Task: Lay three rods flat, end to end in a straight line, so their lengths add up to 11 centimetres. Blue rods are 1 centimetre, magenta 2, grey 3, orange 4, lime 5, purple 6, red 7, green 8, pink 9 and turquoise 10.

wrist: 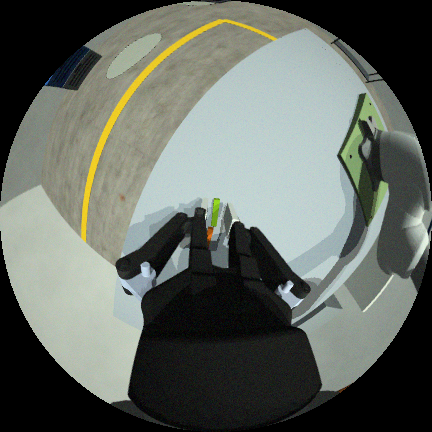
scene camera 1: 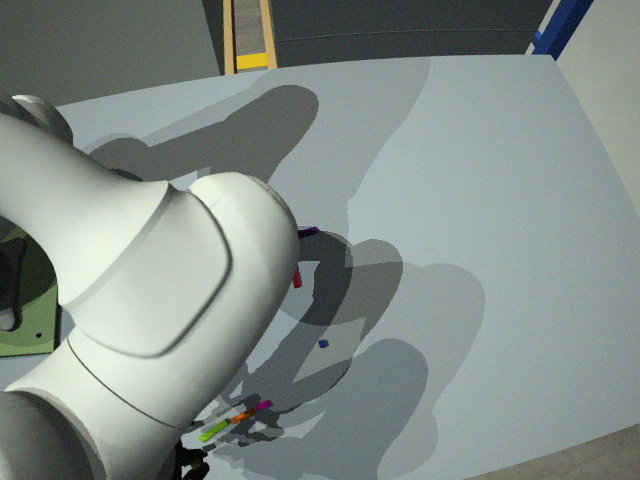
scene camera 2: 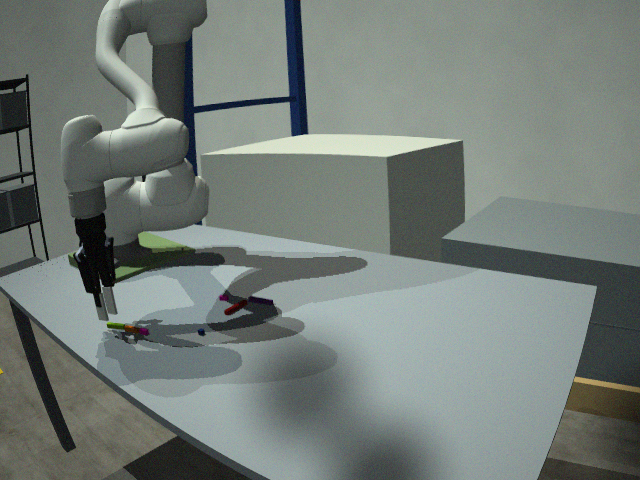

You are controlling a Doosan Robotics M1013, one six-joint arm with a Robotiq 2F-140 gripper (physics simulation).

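Where they show: gripper, fingertip midpoint: (wrist: 215, 207) (scene camera 1: 201, 437) (scene camera 2: 108, 316); arm's base, link origin: (wrist: 374, 153) (scene camera 2: 118, 255).
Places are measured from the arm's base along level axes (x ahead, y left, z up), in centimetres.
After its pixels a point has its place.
A lime rod (scene camera 1: 214, 429) {x 43.9, y -28.6, z -1.3 cm} (scene camera 2: 114, 325) {x 43.7, y -29.3, z -1.6 cm} (wrist: 216, 204) {x 42.1, y -29.5, z -1.4 cm}, an orange rod (scene camera 1: 242, 416) {x 48.5, y -27.2, z -1.3 cm} (scene camera 2: 131, 328) {x 48.8, y -27.4, z -1.4 cm} (wrist: 210, 235) {x 47.8, y -27.0, z -1.4 cm} and a magenta rod (scene camera 1: 263, 405) {x 51.9, y -26.0, z -1.4 cm} (scene camera 2: 144, 331) {x 52.5, y -26.2, z -1.5 cm} lie flat in a row, nearly end to end. The lime rod looks slightly angled to the other two. My gripper (scene camera 1: 202, 437) {x 42.2, y -29.6, z 0.3 cm} (scene camera 2: 108, 314) {x 42.2, y -29.6, z 0.3 cm} (wrist: 215, 207) {x 42.2, y -29.6, z 0.3 cm} points down just above the lime rod, its fingers partly open and empty on either side of it in the wrist view. The magenta rod is hidden in the wrist view.
A blue rod (scene camera 1: 323, 343) {x 62.7, y -17.8, z -1.4 cm} (scene camera 2: 201, 331) {x 62.9, y -18.0, z -1.5 cm}, a red rod (scene camera 1: 296, 279) {x 60.1, y -6.6, z -1.4 cm} (scene camera 2: 236, 307) {x 60.3, y -4.6, z -1.6 cm}, a purple rod (scene camera 1: 308, 232) {x 63.4, y 1.5, z -1.3 cm} (scene camera 2: 261, 300) {x 62.6, y 1.2, z -1.5 cm} and a second magenta rod (scene camera 2: 223, 297) {x 53.6, y -2.1, z -1.6 cm} lie apart from the row. The arm partly covers the red and purple rods in scene camera 1.
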